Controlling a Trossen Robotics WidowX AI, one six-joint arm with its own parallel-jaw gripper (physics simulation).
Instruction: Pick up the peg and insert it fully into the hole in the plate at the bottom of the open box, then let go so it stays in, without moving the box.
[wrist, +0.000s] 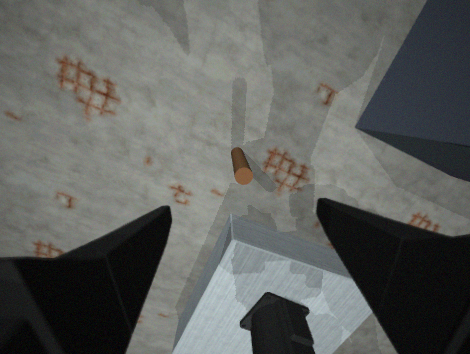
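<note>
I can see my gripper (244, 209), and there is a blue-grey box (413, 109) in sight too.
</note>
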